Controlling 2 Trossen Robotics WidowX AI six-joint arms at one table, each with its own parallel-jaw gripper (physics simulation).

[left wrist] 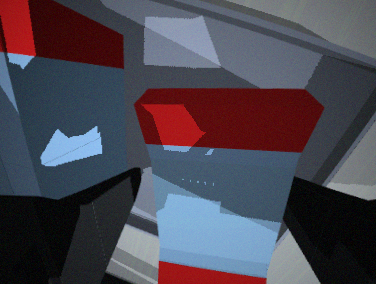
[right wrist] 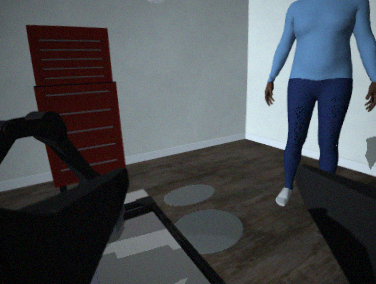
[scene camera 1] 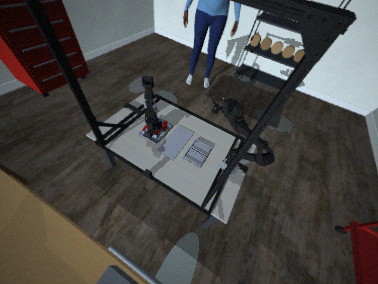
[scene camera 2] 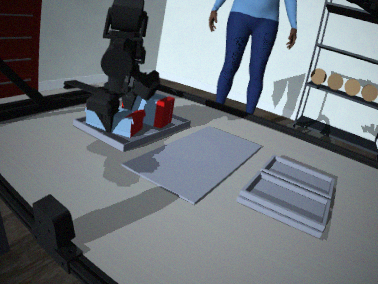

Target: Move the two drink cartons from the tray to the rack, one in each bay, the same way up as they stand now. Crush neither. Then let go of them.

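Places are measured from the left arm's base along level axes (x ahead, y left, z up), in centimetres.
Pixels of known places: left gripper, between the fingertips: (left wrist: 202,173) (scene camera 2: 118,123); right gripper, between the fingertips: (right wrist: 211,174) (scene camera 1: 218,98).
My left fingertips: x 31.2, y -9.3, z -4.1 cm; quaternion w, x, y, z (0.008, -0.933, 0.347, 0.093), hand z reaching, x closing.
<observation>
Behind a point stands the place of what it marks.
Two light-blue cartons with red ends sit side by side in the grey tray (scene camera 1: 162,137) @(y -4.0, x 39.0, z -4.4 cm) (scene camera 2: 160,134) @(y -0.4, x 36.9, z -4.7 cm). The nearer carton (scene camera 2: 120,123) @(y -10.0, x 36.3, z -2.2 cm) (left wrist: 225,200) @(y -9.9, x 32.6, z -1.0 cm) looks narrowed along its sides; the farther carton (scene camera 2: 164,112) @(y 1.7, x 32.4, z -0.9 cm) (left wrist: 80,95) @(y -1.3, x 30.5, z -0.9 cm) stands beside it. My left gripper (scene camera 1: 152,131) @(y -9.3, x 31.2, z -4.1 cm) (scene camera 2: 120,119) @(y -9.3, x 31.2, z -4.1 cm) (left wrist: 202,173) @(y -9.3, x 31.2, z -4.1 cm) is open and low over the tray, one finger on each side of the nearer carton, partly hiding it; whether a finger touches it is unclear. The two-bay rack (scene camera 1: 199,151) @(y 18.5, x 64.2, z -3.6 cm) (scene camera 2: 295,185) @(y 17.8, x 63.6, z -4.1 cm) holds no carton. My right gripper (scene camera 1: 215,105) @(y 31.9, x 51.3, z 36.4 cm) (right wrist: 211,174) @(y 31.9, x 51.3, z 36.4 cm) is open and empty, raised away from the tray and rack.
A flat grey plate (scene camera 1: 177,142) (scene camera 2: 195,160) lies between the tray and the rack. Black frame bars edge the table, with a black bracket (scene camera 2: 53,225) @(y -24.9, x 68.8, z -0.8 cm) at the near edge in scene camera 2. A person (scene camera 1: 210,30) (scene camera 2: 252,45) (right wrist: 322,45) stands beyond the table.
</observation>
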